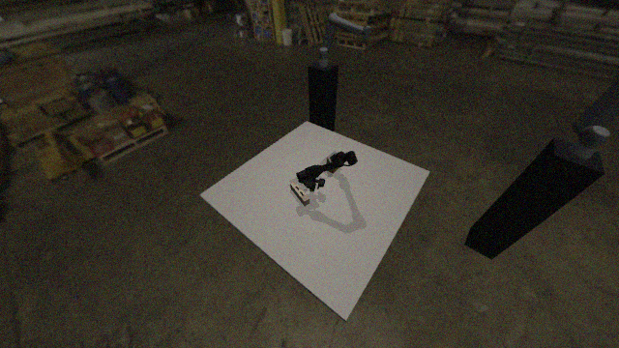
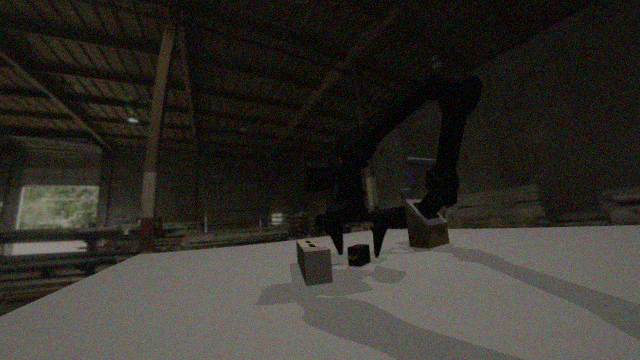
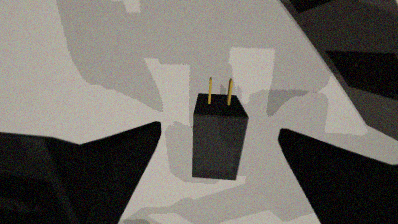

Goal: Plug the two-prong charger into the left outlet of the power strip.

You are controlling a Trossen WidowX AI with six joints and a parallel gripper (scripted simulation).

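Now: the box-shaped charger 1 cm to the left of my gripper tip and 1 cm ahead of it.
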